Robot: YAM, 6 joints.
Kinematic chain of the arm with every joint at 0, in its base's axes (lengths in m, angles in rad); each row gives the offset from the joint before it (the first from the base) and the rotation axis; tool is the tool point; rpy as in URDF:
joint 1: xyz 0 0 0.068 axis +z
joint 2: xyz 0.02 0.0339 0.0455 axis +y
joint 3: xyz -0.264 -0.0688 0 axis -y
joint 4: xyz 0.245 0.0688 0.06 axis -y
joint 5: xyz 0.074 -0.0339 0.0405 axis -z
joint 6: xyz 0.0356 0 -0.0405 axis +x
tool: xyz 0 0 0 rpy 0 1.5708 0
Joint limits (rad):
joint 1: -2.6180..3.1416
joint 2: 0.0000..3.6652
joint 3: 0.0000..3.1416
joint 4: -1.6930..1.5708
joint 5: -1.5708..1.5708
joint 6: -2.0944..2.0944
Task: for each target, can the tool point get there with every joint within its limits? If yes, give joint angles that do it. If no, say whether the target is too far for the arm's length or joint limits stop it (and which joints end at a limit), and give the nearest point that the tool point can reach.
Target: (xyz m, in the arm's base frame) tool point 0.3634 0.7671 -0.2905
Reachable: no: too far | nearest point 0.2494 0.5265 -0.1607 | short by 0.296 m
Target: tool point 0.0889 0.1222 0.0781
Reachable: yes | joints 0.7162 2.1432 0.6058 -1.4339 -1.2532 -1.5086
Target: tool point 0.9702 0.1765 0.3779
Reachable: no: too far | nearest point 0.6136 0.1116 0.2787 | short by 0.376 m
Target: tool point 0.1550 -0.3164 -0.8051
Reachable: no: too far | nearest point 0.1302 -0.2657 -0.3772 | short by 0.432 m
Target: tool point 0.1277 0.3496 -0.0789
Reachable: yes | joints 1.2784 2.9314 1.8772 -1.4101 0.6499 0.2988
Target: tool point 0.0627 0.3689 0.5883
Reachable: yes | joints 1.4742 1.9370 2.5204 -0.1231 0.8540 -1.4357
